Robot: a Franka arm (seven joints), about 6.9 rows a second.
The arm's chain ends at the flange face. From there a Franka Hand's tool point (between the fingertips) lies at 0.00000 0.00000 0.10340 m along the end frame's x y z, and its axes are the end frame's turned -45 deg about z.
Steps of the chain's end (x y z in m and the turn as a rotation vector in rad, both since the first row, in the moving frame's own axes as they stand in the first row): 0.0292 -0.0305 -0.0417 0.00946 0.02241 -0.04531; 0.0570 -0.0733 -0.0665 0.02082 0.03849 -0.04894; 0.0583 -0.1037 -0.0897 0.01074 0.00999 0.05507; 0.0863 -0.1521 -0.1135 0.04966 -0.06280 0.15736; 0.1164 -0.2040 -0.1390 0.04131 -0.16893 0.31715; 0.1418 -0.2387 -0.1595 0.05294 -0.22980 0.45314
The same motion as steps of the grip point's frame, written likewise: 0.0446 0.0000 -0.0417 -0.00916 0.02254 -0.04531; 0.0965 -0.0103 -0.0666 -0.01249 0.04194 -0.04894; 0.1161 -0.0321 -0.0897 0.00053 0.01466 0.05507; 0.1683 -0.0548 -0.1138 0.07952 -0.00929 0.15736; 0.2198 -0.0784 -0.1405 0.14866 -0.09024 0.31715; 0.2613 -0.0912 -0.1623 0.19993 -0.12506 0.45314
